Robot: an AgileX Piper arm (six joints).
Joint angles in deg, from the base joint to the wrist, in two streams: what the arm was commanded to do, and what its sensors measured. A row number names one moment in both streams.
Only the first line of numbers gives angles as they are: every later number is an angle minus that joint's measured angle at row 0.
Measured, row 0: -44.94, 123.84, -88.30, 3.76, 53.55, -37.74
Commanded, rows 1 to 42: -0.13, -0.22, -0.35, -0.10, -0.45, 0.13; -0.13, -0.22, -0.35, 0.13, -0.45, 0.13; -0.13, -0.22, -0.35, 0.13, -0.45, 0.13; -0.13, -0.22, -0.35, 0.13, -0.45, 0.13; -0.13, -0.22, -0.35, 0.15, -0.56, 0.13; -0.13, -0.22, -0.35, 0.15, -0.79, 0.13; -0.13, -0.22, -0.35, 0.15, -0.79, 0.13; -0.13, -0.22, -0.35, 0.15, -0.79, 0.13; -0.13, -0.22, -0.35, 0.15, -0.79, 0.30; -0.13, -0.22, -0.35, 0.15, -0.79, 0.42; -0.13, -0.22, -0.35, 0.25, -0.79, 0.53; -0.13, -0.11, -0.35, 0.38, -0.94, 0.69; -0.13, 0.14, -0.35, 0.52, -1.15, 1.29; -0.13, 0.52, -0.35, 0.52, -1.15, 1.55; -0.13, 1.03, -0.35, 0.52, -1.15, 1.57; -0.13, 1.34, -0.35, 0.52, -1.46, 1.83; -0.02, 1.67, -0.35, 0.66, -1.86, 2.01; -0.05, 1.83, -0.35, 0.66, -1.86, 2.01; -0.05, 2.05, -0.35, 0.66, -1.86, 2.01; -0.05, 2.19, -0.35, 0.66, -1.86, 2.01; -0.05, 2.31, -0.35, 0.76, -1.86, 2.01; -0.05, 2.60, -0.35, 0.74, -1.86, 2.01; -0.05, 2.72, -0.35, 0.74, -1.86, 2.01; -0.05, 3.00, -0.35, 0.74, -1.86, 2.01; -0.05, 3.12, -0.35, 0.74, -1.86, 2.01; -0.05, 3.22, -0.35, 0.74, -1.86, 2.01; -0.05, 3.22, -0.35, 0.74, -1.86, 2.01; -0.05, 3.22, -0.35, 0.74, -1.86, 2.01; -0.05, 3.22, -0.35, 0.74, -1.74, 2.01; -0.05, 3.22, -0.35, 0.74, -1.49, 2.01; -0.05, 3.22, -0.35, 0.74, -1.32, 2.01; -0.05, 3.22, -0.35, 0.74, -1.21, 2.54; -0.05, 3.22, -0.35, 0.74, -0.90, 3.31; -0.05, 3.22, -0.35, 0.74, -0.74, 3.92; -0.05, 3.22, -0.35, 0.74, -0.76, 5.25; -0.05, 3.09, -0.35, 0.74, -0.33, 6.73; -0.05, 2.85, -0.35, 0.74, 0.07, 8.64; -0.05, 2.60, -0.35, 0.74, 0.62, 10.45; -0.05, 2.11, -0.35, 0.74, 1.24, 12.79; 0.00, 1.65, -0.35, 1.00, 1.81, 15.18; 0.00, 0.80, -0.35, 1.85, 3.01, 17.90; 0.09, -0.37, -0.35, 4.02, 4.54, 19.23
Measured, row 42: 0.00, 2.91, -0.12, 0.55, 0.42, 11.41
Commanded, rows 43 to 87: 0.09, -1.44, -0.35, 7.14, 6.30, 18.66; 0.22, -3.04, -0.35, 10.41, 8.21, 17.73; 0.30, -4.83, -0.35, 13.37, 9.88, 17.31; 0.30, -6.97, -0.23, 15.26, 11.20, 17.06; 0.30, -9.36, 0.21, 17.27, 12.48, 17.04; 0.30, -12.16, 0.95, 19.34, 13.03, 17.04; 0.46, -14.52, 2.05, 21.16, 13.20, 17.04; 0.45, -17.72, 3.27, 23.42, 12.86, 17.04; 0.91, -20.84, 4.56, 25.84, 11.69, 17.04; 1.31, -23.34, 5.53, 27.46, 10.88, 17.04; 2.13, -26.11, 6.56, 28.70, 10.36, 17.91; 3.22, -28.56, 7.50, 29.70, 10.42, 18.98; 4.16, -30.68, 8.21, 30.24, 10.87, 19.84; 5.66, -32.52, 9.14, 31.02, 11.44, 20.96; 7.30, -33.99, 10.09, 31.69, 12.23, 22.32; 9.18, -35.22, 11.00, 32.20, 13.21, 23.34; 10.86, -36.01, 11.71, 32.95, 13.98, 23.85; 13.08, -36.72, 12.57, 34.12, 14.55, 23.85; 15.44, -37.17, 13.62, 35.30, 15.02, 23.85; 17.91, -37.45, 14.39, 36.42, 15.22, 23.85; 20.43, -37.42, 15.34, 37.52, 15.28, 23.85; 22.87, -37.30, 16.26, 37.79, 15.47, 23.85; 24.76, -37.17, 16.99, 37.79, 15.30, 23.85; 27.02, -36.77, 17.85, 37.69, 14.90, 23.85; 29.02, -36.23, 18.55, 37.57, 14.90, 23.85; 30.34, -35.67, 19.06, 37.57, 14.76, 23.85; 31.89, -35.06, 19.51, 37.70, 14.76, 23.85; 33.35, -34.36, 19.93, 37.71, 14.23, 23.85; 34.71, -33.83, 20.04, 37.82, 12.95, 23.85; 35.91, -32.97, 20.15, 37.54, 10.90, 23.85; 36.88, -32.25, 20.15, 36.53, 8.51, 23.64; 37.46, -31.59, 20.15, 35.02, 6.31, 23.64; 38.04, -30.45, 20.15, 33.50, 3.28, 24.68; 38.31, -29.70, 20.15, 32.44, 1.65, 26.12; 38.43, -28.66, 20.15, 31.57, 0.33, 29.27; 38.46, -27.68, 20.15, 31.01, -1.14, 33.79; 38.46, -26.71, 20.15, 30.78, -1.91, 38.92; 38.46, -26.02, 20.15, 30.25, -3.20, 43.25; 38.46, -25.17, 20.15, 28.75, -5.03, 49.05; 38.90, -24.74, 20.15, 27.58, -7.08, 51.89; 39.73, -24.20, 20.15, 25.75, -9.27, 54.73; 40.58, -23.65, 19.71, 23.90, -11.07, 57.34; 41.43, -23.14, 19.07, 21.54, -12.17, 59.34; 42.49, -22.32, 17.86, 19.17, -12.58, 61.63; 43.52, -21.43, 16.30, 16.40, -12.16, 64.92
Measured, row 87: 40.08, -23.66, 19.73, 24.52, -8.99, 54.15
